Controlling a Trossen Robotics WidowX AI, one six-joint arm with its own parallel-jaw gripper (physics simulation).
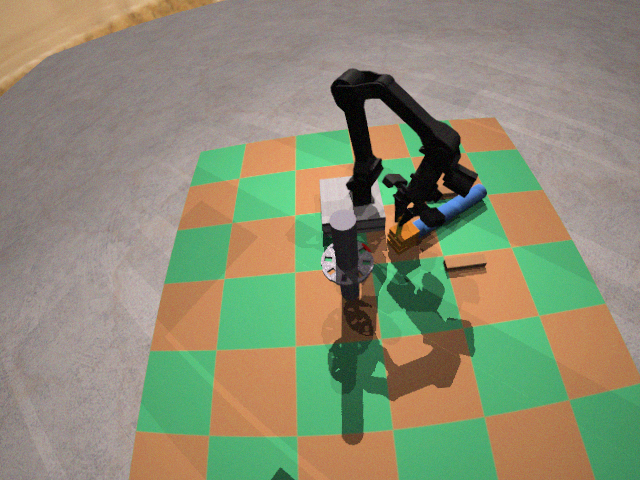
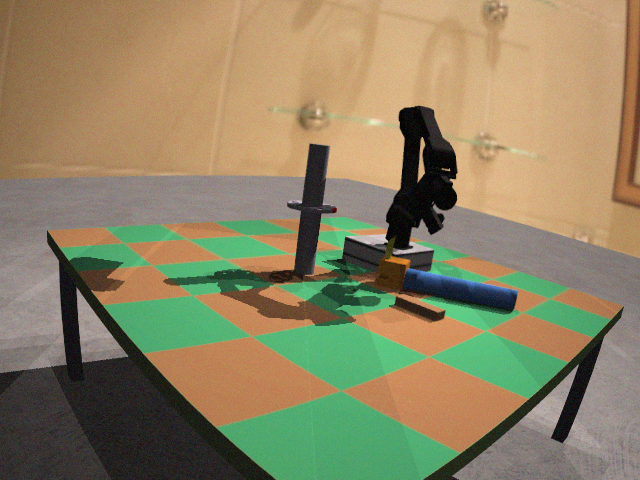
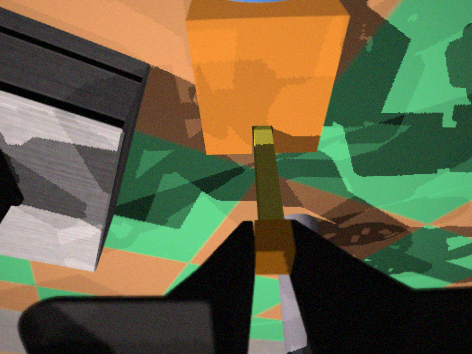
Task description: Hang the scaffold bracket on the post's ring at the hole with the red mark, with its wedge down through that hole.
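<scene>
The bracket is a blue tube [image 1: 460, 203] [image 2: 460, 290] with an orange jaw head [image 1: 408, 230] [image 2: 394, 272] [image 3: 265, 75]. It lies low along the table; whether its head touches the top is unclear. A yellow wedge [image 2: 390, 248] [image 3: 268, 185] stands up out of the head's slot, its lower end inside. My gripper [image 1: 400, 219] [image 2: 394, 242] [image 3: 268, 230] is shut on the wedge's orange top, above the head. The grey post [image 1: 344, 248] [image 2: 313, 180] stands upright, apart from the bracket. Its slotted ring [image 1: 336, 277] [image 2: 323, 208] bears a red mark [image 1: 366, 247] [image 2: 333, 209] on the bracket's side.
The arm's grey base block [image 1: 333, 198] [image 2: 361, 249] [image 3: 60, 160] stands close beside the bracket head, behind the post. A brown bar [image 1: 465, 263] [image 2: 419, 308] lies near the tube; another brown piece [image 1: 445, 189] shows partly behind the arm. The checkered table has open edges.
</scene>
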